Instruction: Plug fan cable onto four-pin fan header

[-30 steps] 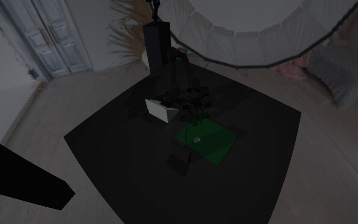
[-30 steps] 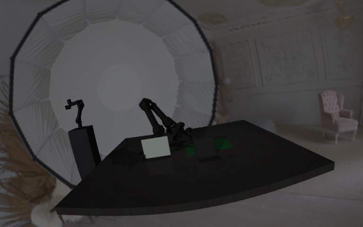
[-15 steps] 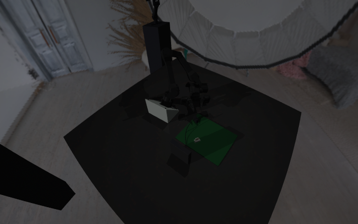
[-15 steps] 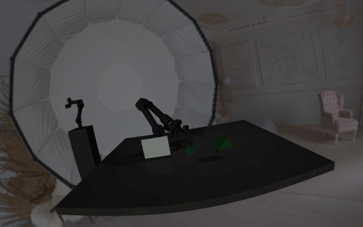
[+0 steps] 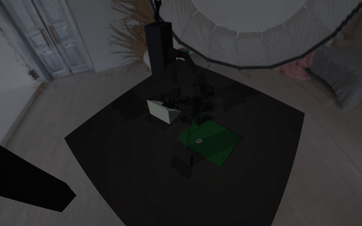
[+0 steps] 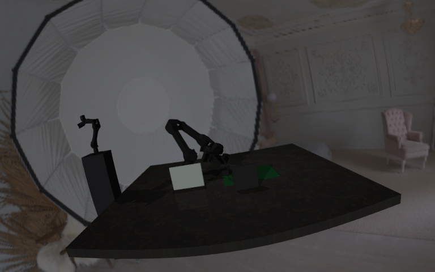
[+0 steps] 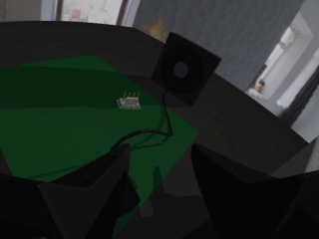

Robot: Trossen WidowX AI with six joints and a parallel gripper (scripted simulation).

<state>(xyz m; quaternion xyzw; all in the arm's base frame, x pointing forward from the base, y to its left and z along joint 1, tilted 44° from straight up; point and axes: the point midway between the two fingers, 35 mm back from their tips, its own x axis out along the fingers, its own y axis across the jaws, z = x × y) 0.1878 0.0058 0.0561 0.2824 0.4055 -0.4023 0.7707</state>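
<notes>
Now: the black plug 10 mm ahead of my gripper tip, 20 mm to the left of it and 60 mm below it. Also, from my gripper tip: fan box 60 mm ahead, 250 mm to the right, 20 mm below; green board 130 mm ahead, 60 mm to the right, 90 mm below.
</notes>
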